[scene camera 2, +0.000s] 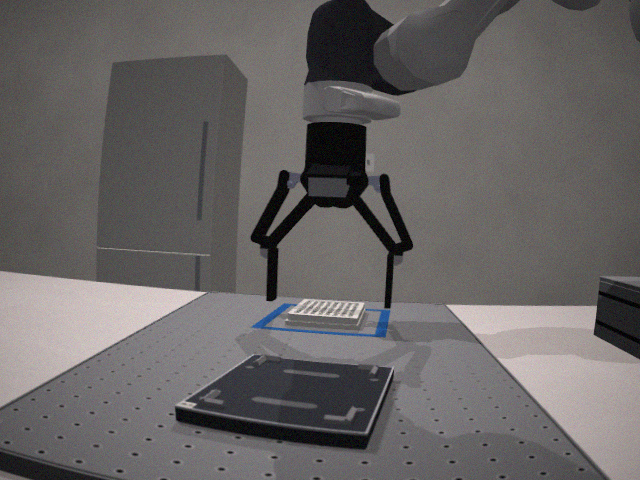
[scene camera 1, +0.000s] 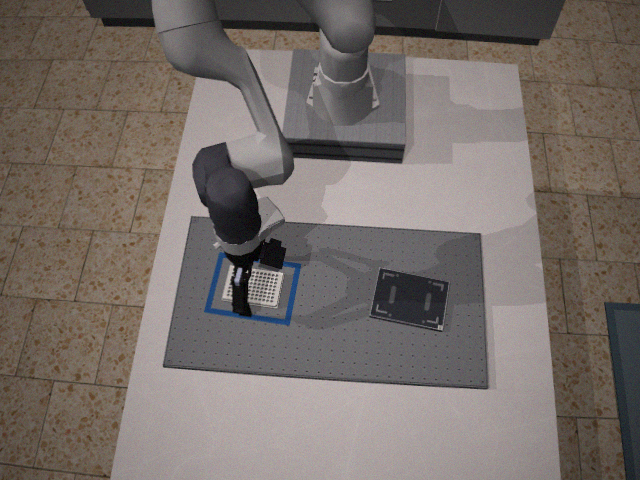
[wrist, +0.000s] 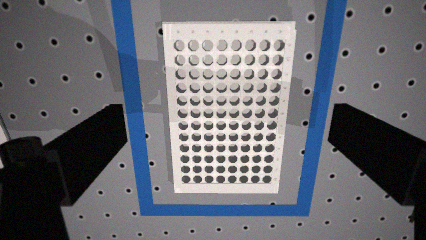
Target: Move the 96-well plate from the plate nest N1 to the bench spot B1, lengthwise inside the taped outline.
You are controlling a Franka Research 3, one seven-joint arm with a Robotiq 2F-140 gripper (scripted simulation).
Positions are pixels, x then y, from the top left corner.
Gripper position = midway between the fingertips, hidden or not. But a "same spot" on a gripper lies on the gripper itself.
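Scene camera 2 shows the gripper and a white 96-well plate. The gripper and the plate show in scene camera 1 too, with the plate in scene camera 1 [259,291]. The wrist view shows the plate, and the gripper is visible in the wrist view [227,122]. On the gripper, [scene camera 2: 287,180] and [scene camera 1: 244,281] are the same spot. On the white 96-well plate, [scene camera 2: 309,313] and [wrist: 255,48] are the same spot.
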